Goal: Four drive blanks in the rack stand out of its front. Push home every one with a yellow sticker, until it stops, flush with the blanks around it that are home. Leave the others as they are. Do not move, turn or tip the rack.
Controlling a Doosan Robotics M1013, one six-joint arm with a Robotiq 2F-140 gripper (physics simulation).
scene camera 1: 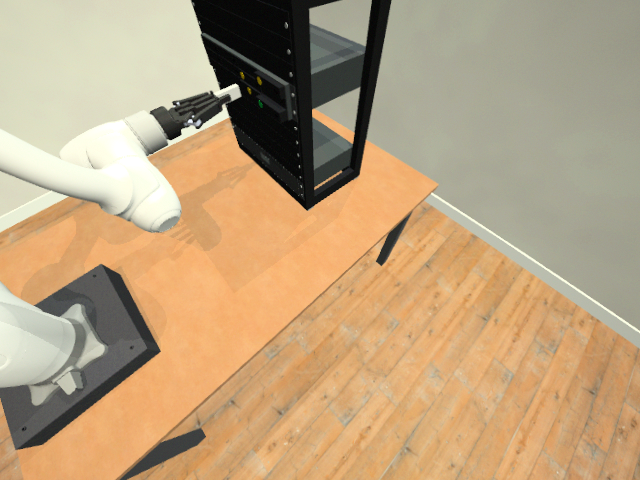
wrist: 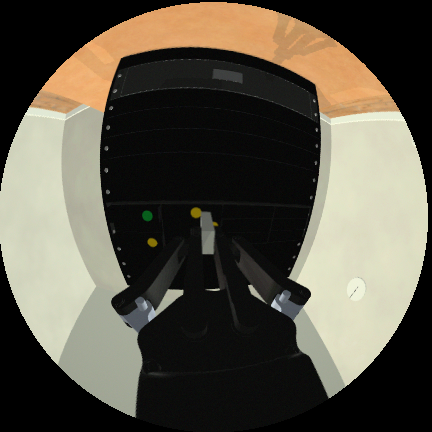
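Observation:
The black rack (scene camera 1: 303, 155) (wrist: 210, 135) stands upright on the table. A yellow-stickered blank (scene camera 1: 259, 80) (wrist: 152, 242) stands out of its front, above a protruding green-stickered blank (scene camera 1: 260, 103) (wrist: 147, 215). Two more yellow-stickered blanks show: one (scene camera 1: 242, 75) (wrist: 215, 224) is partly hidden by the fingertips in the wrist view, the other (scene camera 1: 249, 90) (wrist: 196, 212) is just beside them there. How far these two stand out is unclear. My gripper (scene camera 1: 232, 93) (wrist: 204, 220) is shut and empty, its pale tip close before the rack front by these two; contact cannot be told.
The wooden table (scene camera 1: 248, 320) carries the rack and the dark base plate (scene camera 1: 124, 315) of the arm. A grey ledge (scene camera 1: 242, 59) runs along the rack front above the stickered blanks in the scene view. Pale walls (scene camera 1: 491, 103) stand behind the table.

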